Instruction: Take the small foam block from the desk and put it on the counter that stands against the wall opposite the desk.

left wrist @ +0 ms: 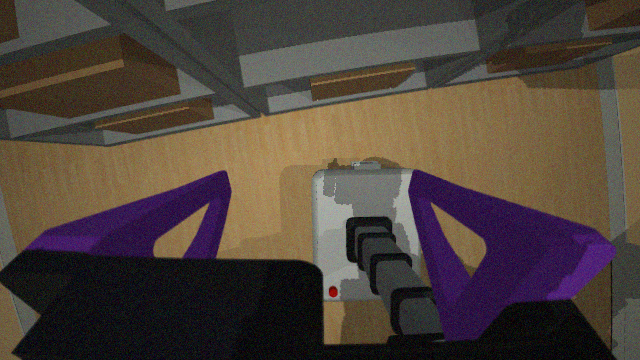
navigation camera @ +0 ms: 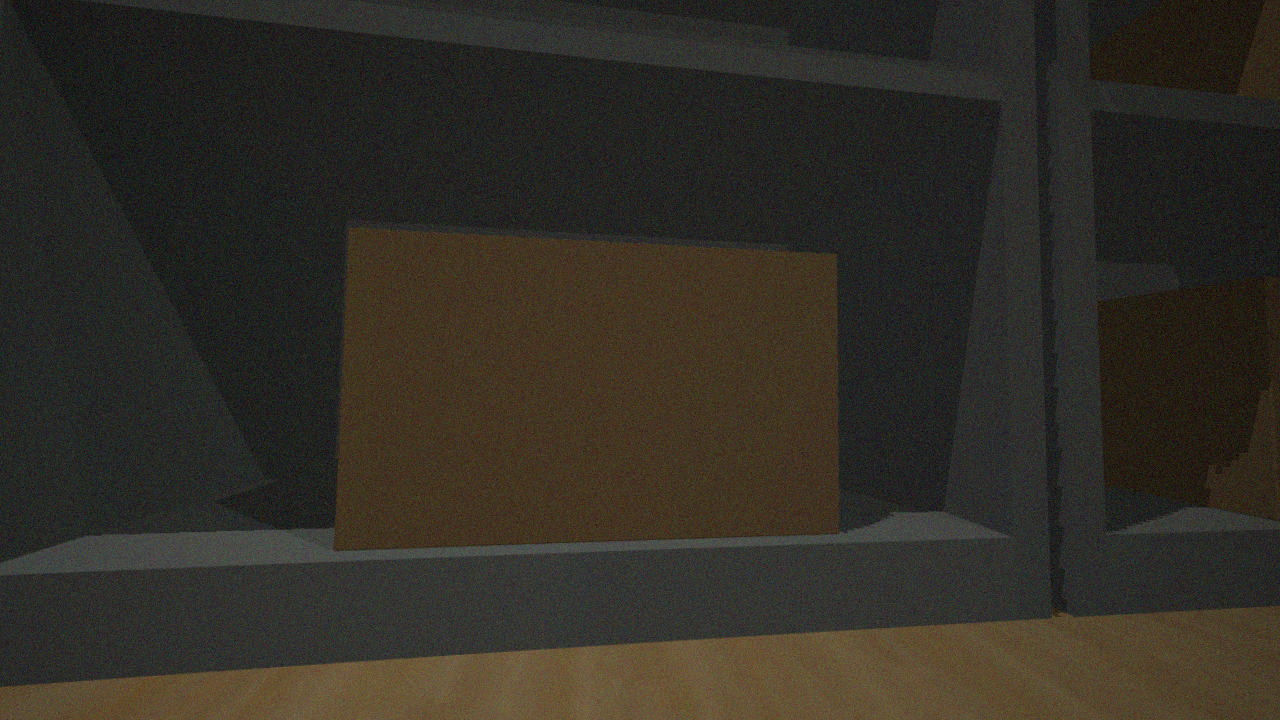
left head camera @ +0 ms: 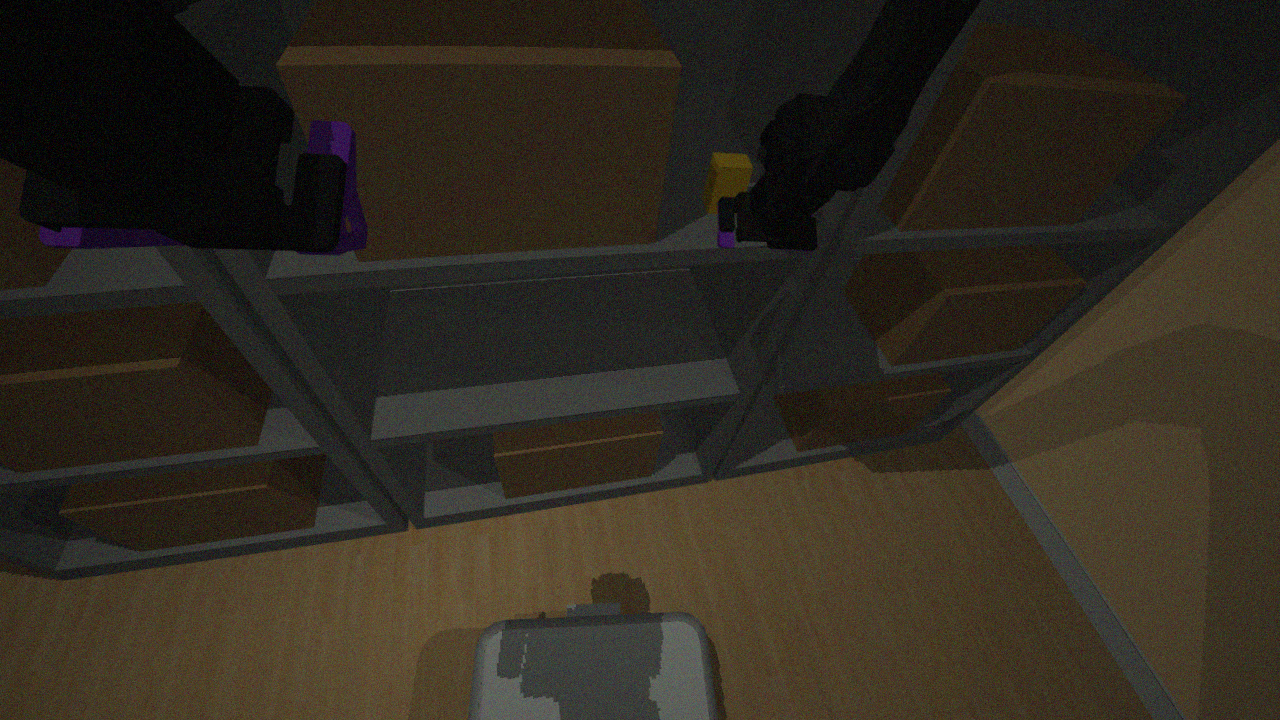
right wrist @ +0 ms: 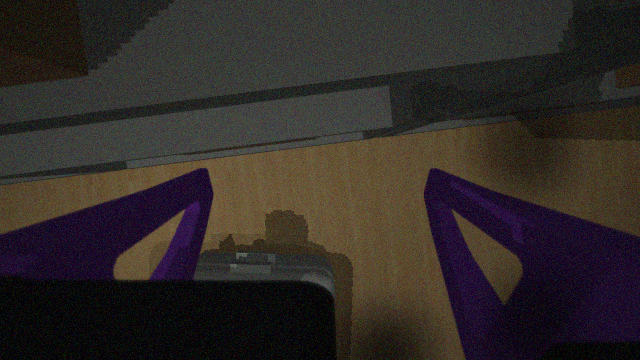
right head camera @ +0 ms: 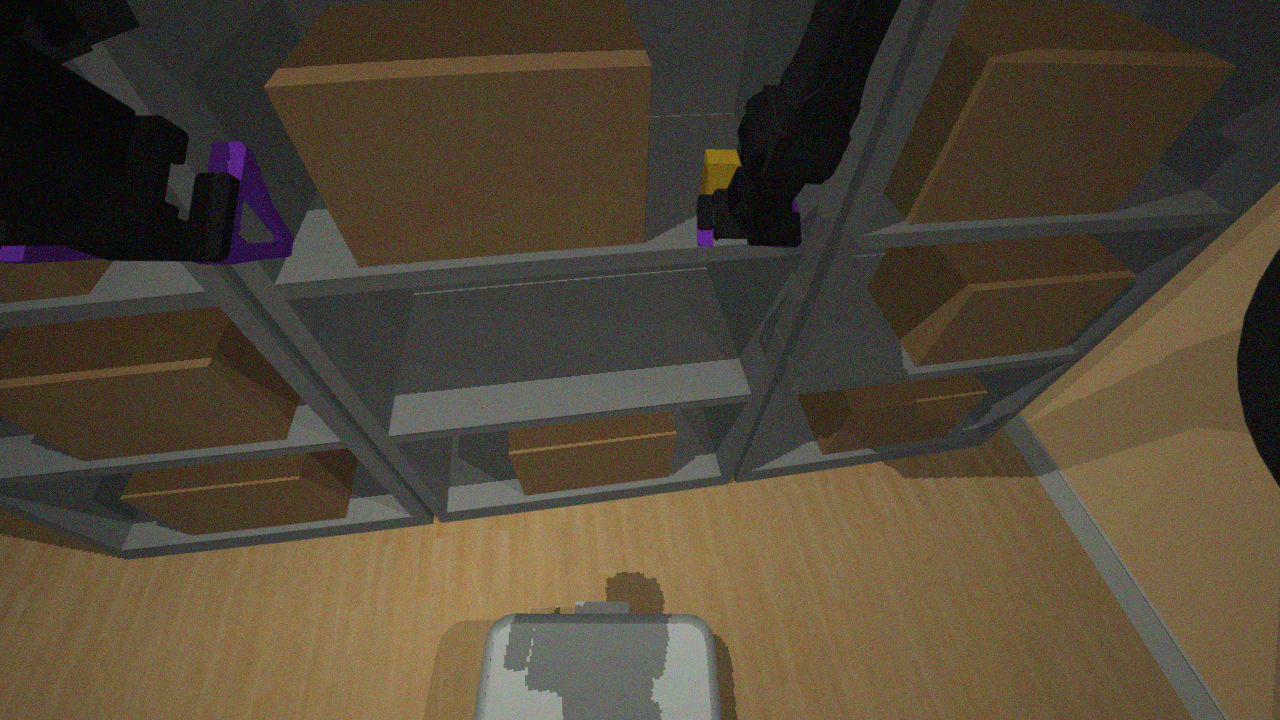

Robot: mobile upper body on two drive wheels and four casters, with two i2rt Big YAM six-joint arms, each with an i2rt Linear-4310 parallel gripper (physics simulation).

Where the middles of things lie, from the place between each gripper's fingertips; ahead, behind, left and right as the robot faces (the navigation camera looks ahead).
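Labels:
Relative to the yellow foam block (left head camera: pixel 729 174), my left gripper is 490 mm short of it, 430 mm to the left of it and 250 mm above it.
My right hand is 17 cm short of the block. By its middle, the block is nearer to my right hand than to my left gripper.

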